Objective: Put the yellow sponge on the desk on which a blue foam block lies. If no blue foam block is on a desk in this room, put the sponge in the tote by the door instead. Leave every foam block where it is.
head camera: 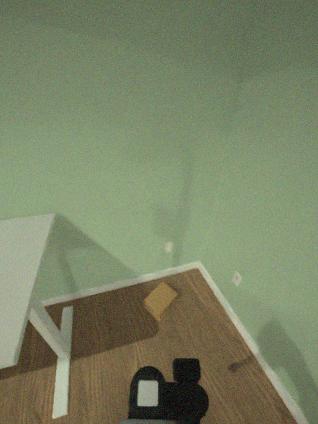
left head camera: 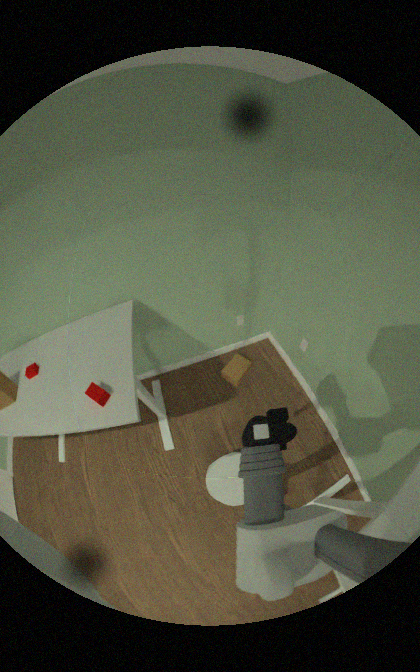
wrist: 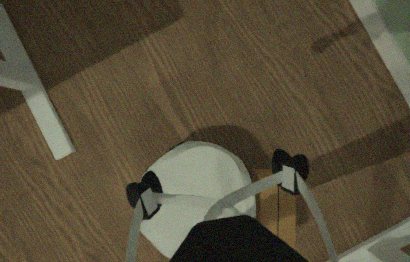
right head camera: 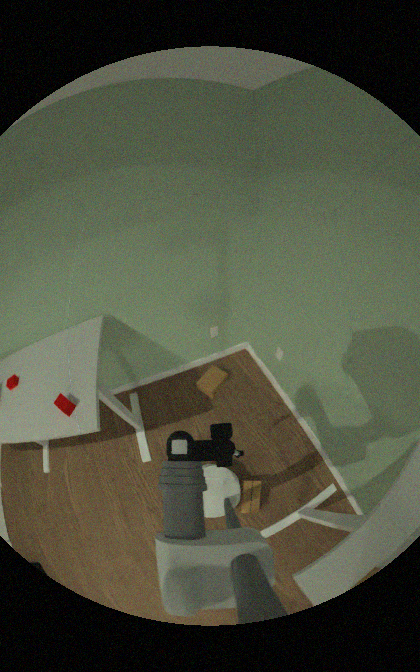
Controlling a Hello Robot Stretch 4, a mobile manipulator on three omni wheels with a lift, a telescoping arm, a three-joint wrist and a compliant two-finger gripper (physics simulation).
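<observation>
My gripper (wrist: 216, 174) is open in the wrist view, its two fingertips wide apart with no object between them, high above the floor and a round white disc. In the head views the black wrist hides most of the fingers. A white desk (head camera: 20, 280) (left head camera: 100, 345) (right head camera: 65, 355) stands at the left against the green wall. Two red blocks lie on it, one near its near right end (left head camera: 97, 394) (right head camera: 65, 404) and a second red block (left head camera: 32, 370) (right head camera: 12, 382) farther left. The yellow sponge, a blue foam block, the tote and the door do not show.
A cardboard box (head camera: 161, 300) (left head camera: 236, 370) (right head camera: 212, 381) lies on the floor near the corner. Another box (right head camera: 251, 496) (wrist: 286, 220) lies beside the white disc (left head camera: 225, 480) (right head camera: 220, 490) (wrist: 195, 170). A brown box (left head camera: 6, 392) stands on the desk. A second white tabletop (left head camera: 400, 515) (right head camera: 360, 555) is at lower right.
</observation>
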